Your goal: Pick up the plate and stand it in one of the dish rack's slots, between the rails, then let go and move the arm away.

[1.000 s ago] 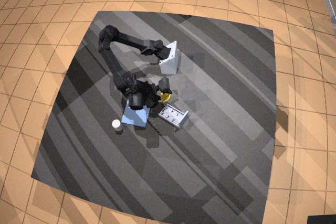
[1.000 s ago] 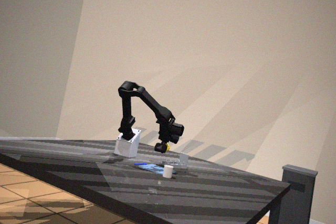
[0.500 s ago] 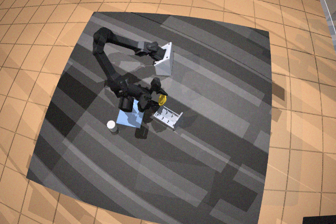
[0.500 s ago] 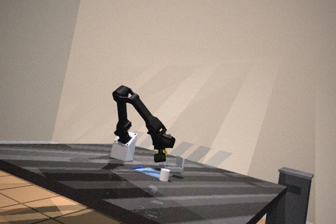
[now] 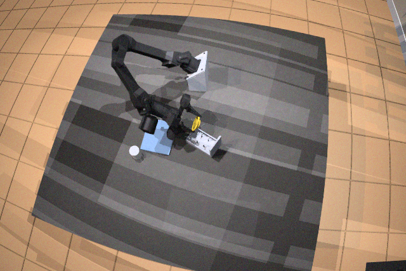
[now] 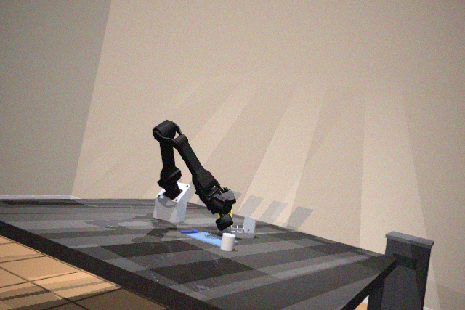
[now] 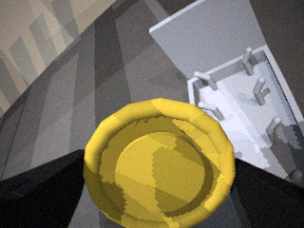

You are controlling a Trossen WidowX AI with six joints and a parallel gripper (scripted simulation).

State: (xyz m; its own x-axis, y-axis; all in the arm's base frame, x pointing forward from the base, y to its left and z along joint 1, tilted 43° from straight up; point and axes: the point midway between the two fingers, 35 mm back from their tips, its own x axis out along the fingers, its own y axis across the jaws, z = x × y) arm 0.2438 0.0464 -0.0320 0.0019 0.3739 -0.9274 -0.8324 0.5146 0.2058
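Right now the dish rack is 50 mm below my gripper tip, 50 mm ahead of it and 30 mm to the left of it. From my gripper tip the other things lie so: white cup (220 mm to the right, 180 mm ahead, 50 mm below); then yellow plate (10 mm to the right); then light blue mat (160 mm to the right, 70 mm below, 70 mm ahead).
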